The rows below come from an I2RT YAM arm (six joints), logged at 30 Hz.
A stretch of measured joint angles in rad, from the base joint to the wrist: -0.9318 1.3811 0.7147 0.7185 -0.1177 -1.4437; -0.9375 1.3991 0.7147 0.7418 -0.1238 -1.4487; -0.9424 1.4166 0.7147 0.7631 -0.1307 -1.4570; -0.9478 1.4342 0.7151 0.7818 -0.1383 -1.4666; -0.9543 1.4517 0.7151 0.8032 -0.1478 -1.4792; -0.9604 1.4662 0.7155 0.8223 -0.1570 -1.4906; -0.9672 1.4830 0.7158 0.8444 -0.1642 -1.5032; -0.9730 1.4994 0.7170 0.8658 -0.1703 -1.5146; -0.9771 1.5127 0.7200 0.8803 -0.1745 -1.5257; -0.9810 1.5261 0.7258 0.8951 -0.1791 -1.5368; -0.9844 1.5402 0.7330 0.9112 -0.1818 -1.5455; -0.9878 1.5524 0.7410 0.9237 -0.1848 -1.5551; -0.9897 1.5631 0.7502 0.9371 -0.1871 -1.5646; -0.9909 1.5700 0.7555 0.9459 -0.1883 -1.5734; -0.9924 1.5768 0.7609 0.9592 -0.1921 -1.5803; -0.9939 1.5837 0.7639 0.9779 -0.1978 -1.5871; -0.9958 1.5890 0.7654 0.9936 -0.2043 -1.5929; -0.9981 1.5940 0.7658 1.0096 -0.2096 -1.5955; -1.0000 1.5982 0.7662 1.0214 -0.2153 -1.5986; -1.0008 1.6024 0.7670 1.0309 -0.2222 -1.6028; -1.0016 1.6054 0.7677 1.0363 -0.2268 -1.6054; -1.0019 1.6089 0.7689 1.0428 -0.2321 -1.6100; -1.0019 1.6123 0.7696 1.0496 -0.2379 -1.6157
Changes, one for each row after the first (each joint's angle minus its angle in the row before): -0.0057 0.0180 0.0000 0.0233 -0.0061 -0.0050; -0.0049 0.0175 0.0000 0.0213 -0.0069 -0.0083; -0.0054 0.0176 0.0004 0.0187 -0.0076 -0.0096; -0.0065 0.0175 0.0000 0.0214 -0.0095 -0.0126; -0.0061 0.0145 0.0004 0.0191 -0.0092 -0.0114; -0.0068 0.0168 0.0003 0.0221 -0.0072 -0.0126; -0.0058 0.0164 0.0012 0.0214 -0.0061 -0.0114; -0.0041 0.0133 0.0030 0.0145 -0.0042 -0.0111; -0.0039 0.0134 0.0058 0.0148 -0.0046 -0.0111; -0.0034 0.0141 0.0072 0.0161 -0.0027 -0.0087; -0.0034 0.0122 0.0080 0.0125 -0.0030 -0.0096; -0.0019 0.0107 0.0092 0.0134 -0.0023 -0.0095; -0.0012 0.0069 0.0053 0.0088 -0.0012 -0.0088; -0.0015 0.0068 0.0054 0.0133 -0.0038 -0.0069; -0.0015 0.0069 0.0030 0.0187 -0.0057 -0.0068; -0.0019 0.0053 0.0015 0.0157 -0.0065 -0.0058; -0.0023 0.0050 0.0004 0.0160 -0.0053 -0.0026; -0.0019 0.0042 0.0004 0.0118 -0.0057 -0.0031; -0.0008 0.0042 0.0008 0.0095 -0.0069 -0.0042; -0.0008 0.0030 0.0007 0.0054 -0.0046 -0.0026; -0.0003 0.0035 0.0012 0.0065 -0.0053 -0.0046; 0.0000 0.0034 0.0007 0.0068 -0.0058 -0.0057
